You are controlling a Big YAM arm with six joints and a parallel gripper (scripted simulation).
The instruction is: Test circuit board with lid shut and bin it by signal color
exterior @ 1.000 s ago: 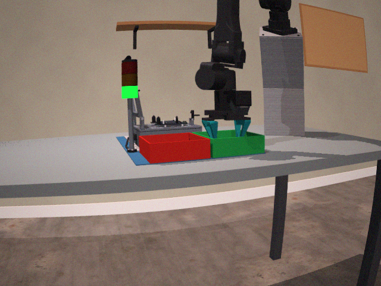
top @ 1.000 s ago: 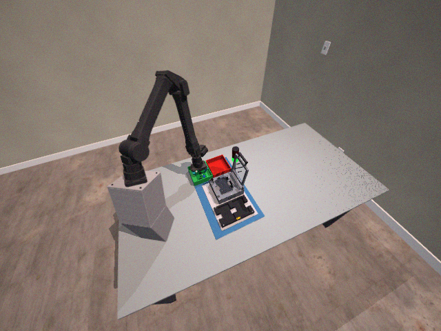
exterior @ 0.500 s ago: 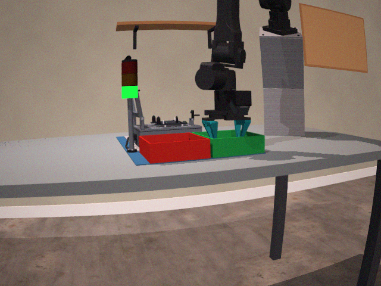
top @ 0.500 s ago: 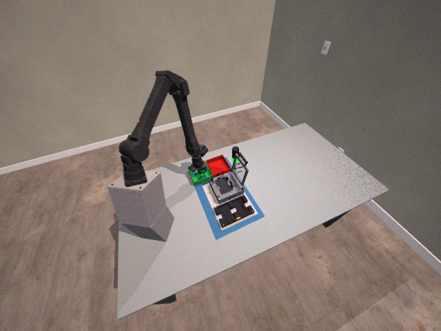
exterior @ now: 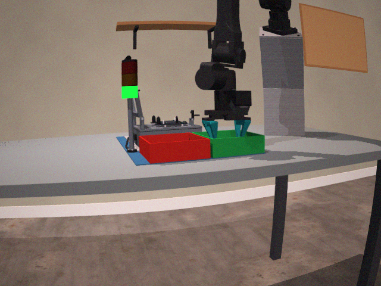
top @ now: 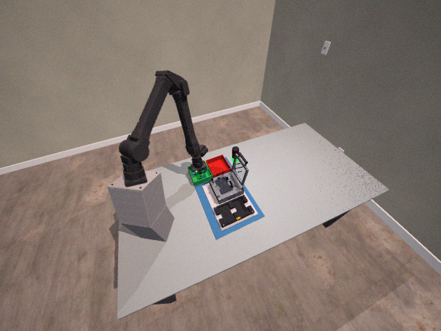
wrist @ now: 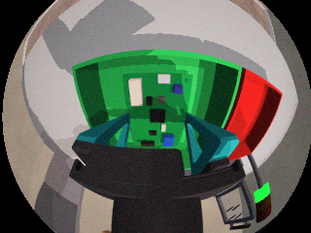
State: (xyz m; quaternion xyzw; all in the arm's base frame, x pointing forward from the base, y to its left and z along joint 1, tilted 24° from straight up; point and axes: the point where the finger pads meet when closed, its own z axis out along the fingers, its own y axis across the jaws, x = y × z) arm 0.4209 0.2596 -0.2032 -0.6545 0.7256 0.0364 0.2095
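Right now my hand is right at the green bin. Round my hand: green circuit board right at my hand; then latch hook 30 mm ahead, 140 mm to the right, 70 mm above; then red bin 150 mm ahead, 10 mm to the right.
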